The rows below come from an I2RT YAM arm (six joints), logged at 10 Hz.
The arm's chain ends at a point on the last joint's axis. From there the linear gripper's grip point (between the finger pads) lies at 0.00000 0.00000 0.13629 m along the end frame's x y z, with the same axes.
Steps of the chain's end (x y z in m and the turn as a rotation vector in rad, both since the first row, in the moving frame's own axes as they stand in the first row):
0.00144 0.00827 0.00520 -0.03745 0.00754 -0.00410
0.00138 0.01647 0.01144 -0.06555 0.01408 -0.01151
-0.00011 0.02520 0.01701 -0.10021 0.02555 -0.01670
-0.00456 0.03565 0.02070 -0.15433 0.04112 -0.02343
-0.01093 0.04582 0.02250 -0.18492 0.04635 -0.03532
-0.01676 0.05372 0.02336 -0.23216 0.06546 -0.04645
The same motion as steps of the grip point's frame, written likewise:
0.00248 0.01337 0.00510 -0.03745 0.00754 -0.00410
0.00335 0.02539 0.01113 -0.06555 0.01408 -0.01151
0.00348 0.03880 0.01628 -0.10021 0.02555 -0.01670
0.00127 0.05653 0.01897 -0.15433 0.04112 -0.02343
-0.00421 0.07075 0.02003 -0.18492 0.04635 -0.03532
-0.00720 0.08484 0.01941 -0.23216 0.06546 -0.04645

